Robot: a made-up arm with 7 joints. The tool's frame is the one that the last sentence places.
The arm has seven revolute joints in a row. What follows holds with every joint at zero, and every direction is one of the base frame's.
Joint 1 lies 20 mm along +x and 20 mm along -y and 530 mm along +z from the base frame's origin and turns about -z.
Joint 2 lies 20 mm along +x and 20 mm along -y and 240 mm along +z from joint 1 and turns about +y.
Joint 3 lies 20 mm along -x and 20 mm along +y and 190 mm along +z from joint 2 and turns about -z.
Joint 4 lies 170 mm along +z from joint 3 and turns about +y.
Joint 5 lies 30 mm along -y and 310 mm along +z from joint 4 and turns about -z.
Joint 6 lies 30 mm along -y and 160 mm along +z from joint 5 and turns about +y.
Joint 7 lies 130 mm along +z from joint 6 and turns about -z.
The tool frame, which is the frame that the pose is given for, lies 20 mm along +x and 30 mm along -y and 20 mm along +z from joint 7; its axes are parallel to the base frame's.
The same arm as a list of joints. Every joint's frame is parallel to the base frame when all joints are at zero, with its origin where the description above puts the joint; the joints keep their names.
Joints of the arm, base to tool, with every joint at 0 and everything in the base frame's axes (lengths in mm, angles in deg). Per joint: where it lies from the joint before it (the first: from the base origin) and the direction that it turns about. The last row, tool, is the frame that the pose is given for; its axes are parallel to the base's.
joint 1: axis -z offset 20 -20 530
joint 2: axis +y offset 20 -20 240
joint 3: axis -z offset -20 20 190
joint 4: axis +y offset 0 0 170
joint 5: axis -z offset 0 -30 310
joint 6: axis +y offset 0 -30 160
joint 7: axis -z offset 0 0 130
tool: offset 20 -30 20

